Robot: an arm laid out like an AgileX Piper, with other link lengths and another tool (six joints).
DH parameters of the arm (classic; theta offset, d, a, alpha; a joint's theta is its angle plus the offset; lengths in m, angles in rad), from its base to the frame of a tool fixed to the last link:
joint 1: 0 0.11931 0 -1.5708
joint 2: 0.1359 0 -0.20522 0
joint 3: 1.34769 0 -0.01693 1.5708
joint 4: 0 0.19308 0 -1.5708
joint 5: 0 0 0 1.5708
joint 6: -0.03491 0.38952 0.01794 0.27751
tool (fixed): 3.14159 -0.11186 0 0
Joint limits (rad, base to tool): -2.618..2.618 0..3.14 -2.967..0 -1.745..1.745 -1.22..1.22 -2.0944..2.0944
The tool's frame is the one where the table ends.
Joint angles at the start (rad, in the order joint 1, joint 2, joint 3, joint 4, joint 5, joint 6): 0.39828 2.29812 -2.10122 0.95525 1.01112 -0.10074
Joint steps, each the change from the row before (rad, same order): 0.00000 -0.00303 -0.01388 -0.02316 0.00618 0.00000; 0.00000 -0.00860 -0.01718 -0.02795 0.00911 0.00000; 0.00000 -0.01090 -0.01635 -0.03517 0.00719 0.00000; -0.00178 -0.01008 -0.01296 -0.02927 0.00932 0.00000; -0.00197 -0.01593 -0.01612 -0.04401 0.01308 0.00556
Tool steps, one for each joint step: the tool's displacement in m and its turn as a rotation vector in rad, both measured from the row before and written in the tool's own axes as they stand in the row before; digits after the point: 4 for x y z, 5 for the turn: 0.0008 0.0016 -0.0014 -0.01282 0.00849 -0.02239; 0.0015 0.0006 -0.0036 -0.01392 0.01331 -0.02954; 0.0022 0.0022 -0.0036 -0.02046 0.01698 -0.03281; 0.0017 0.0026 -0.0035 -0.01776 0.01250 -0.02638; 0.0023 0.0044 -0.0050 -0.02831 0.01605 -0.03230
